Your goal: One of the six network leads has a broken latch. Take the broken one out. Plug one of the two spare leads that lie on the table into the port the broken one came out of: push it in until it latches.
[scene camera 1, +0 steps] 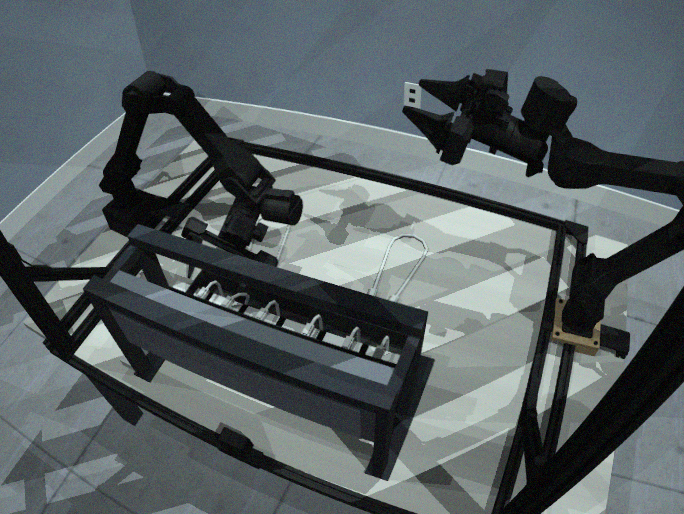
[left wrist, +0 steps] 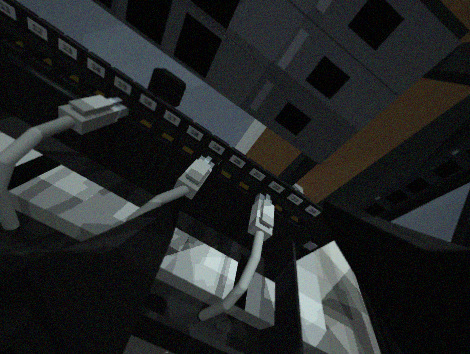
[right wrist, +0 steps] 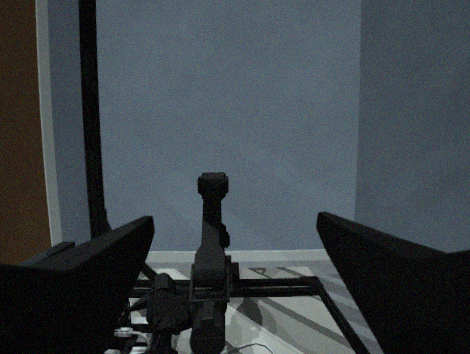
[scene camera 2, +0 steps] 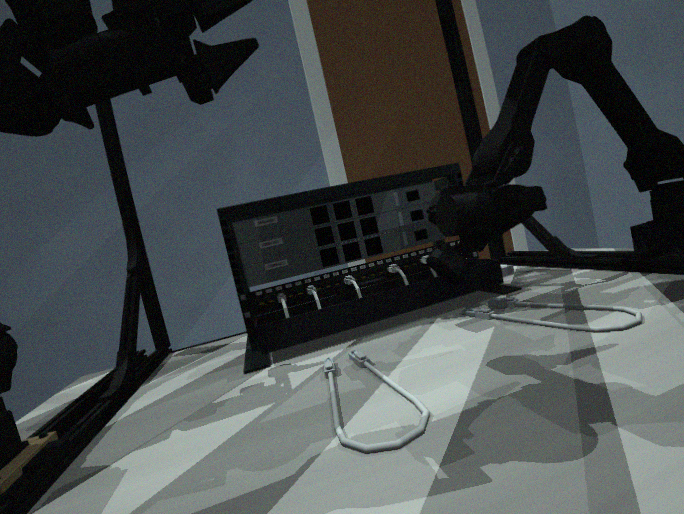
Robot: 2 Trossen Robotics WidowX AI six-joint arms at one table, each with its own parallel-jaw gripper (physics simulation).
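Frame: origin at the left arm's base, x ahead, y left, z up, level; millimetres.
Where they show: left gripper, fingertip midpoint: (scene camera 1: 211, 288) (left wrist: 250, 207) (right wrist: 126, 333); right gripper, fingertip midpoint: (scene camera 1: 411, 94) (right wrist: 236, 222) (scene camera 2: 258, 18); left arm's base, origin of the base link: (scene camera 1: 127, 202) (scene camera 2: 676, 219); right arm's base, origin of the base link: (scene camera 1: 577, 322).
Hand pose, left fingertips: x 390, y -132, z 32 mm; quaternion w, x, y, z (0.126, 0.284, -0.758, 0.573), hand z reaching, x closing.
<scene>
Each offset is from my left fingertips to the top centre of the thing. "spot": to the spot under its first point.
A dark rack @(dy -45, dx +158, dz +163 mm) (scene camera 1: 238, 333) holds a patch panel (scene camera 2: 289, 245) with a row of grey network leads @(spot: dy +27, dx +198, dz -12 mm) (scene camera 1: 314, 323) (scene camera 2: 350, 283) plugged in. My left gripper (scene camera 1: 228, 244) (scene camera 2: 444, 255) is open and empty, low at the panel's end. In the left wrist view one plugged lead @(dy -22, dx -14, dz -4 mm) (left wrist: 262, 215) sits between the spread fingers, with two more plugs @(spot: dy -2, dx +39, dz -4 mm) (left wrist: 196, 173) @(spot: dy +3, dx +107, dz -8 mm) (left wrist: 93, 112) beside it. I cannot tell which latch is broken. A looped spare lead @(spot: dy +370, dx +233, dz -96 mm) (scene camera 1: 409, 237) (scene camera 2: 378, 449) lies on the table in front of the panel. A second spare lead @(spot: dy +226, dx +1, dz -95 mm) (scene camera 2: 534, 322) lies near the left arm. My right gripper (scene camera 1: 413, 98) (scene camera 2: 250, 20) (right wrist: 236, 222) is open and empty, high above the table.
A black frame rail (scene camera 1: 411, 186) runs around the table. An upright black post (scene camera 2: 121, 204) stands beside the panel. The right arm's base (scene camera 1: 582, 306) sits at the table's edge.
</scene>
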